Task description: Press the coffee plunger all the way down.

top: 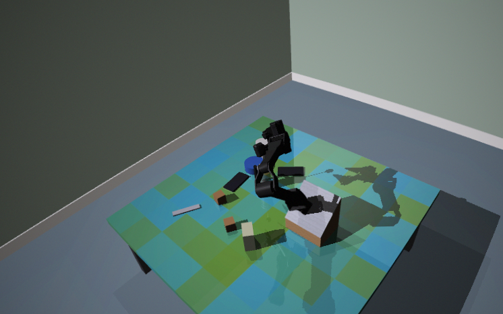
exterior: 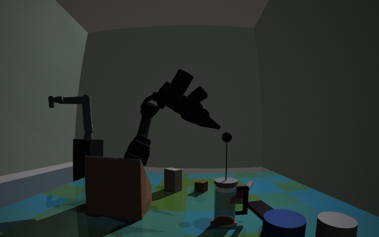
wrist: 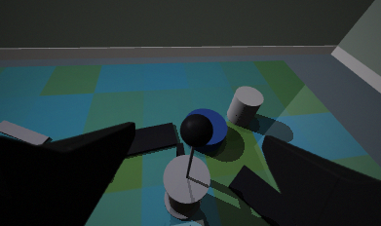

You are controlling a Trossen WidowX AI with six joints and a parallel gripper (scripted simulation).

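The glass coffee press lies 17 cm below my gripper tip and 4 cm ahead of it. From my gripper tip the other things lie so: pale block: 32 cm to the left, 25 cm below, 21 cm behind; then blue cylinder: 29 cm below, 19 cm ahead, 7 cm to the right.
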